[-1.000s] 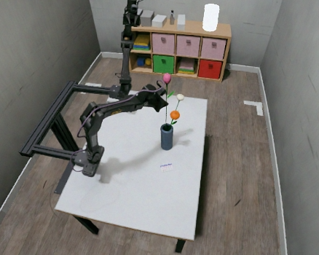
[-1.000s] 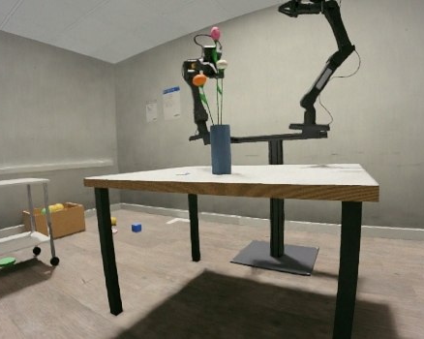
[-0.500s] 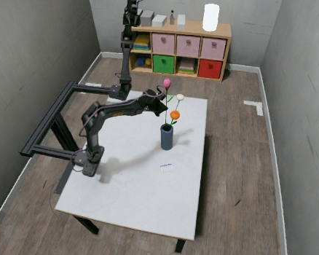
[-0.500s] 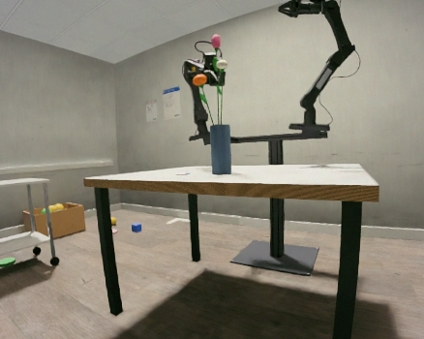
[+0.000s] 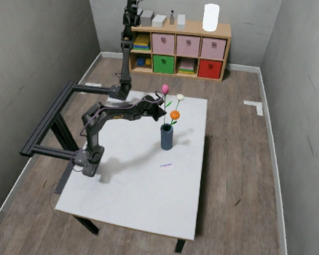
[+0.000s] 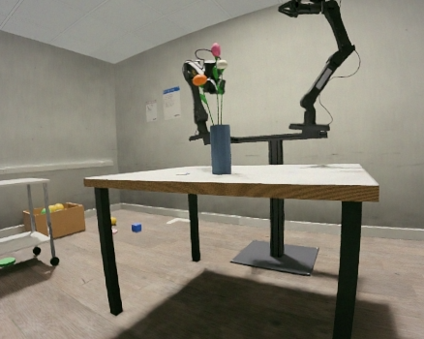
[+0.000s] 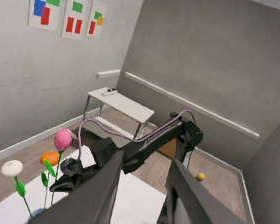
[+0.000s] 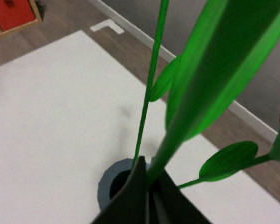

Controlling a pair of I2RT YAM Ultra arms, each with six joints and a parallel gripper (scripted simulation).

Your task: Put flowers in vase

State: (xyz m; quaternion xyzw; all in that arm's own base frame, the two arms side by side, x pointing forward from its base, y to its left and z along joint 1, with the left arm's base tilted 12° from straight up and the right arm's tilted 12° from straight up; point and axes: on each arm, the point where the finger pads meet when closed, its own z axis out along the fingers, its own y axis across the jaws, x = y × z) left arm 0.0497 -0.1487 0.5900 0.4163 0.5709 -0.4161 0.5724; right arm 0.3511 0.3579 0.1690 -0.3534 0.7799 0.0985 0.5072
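My right hand is 7 cm short of the orange flower, 4 cm to the left of it and 1 cm below it. The rest, counted from my right hand: white flower: 8 cm ahead, 6 cm to the left, 4 cm above; then pink flower: 15 cm above, 1 cm ahead; then small printed card: 36 cm below, 18 cm to the right, 4 cm ahead.
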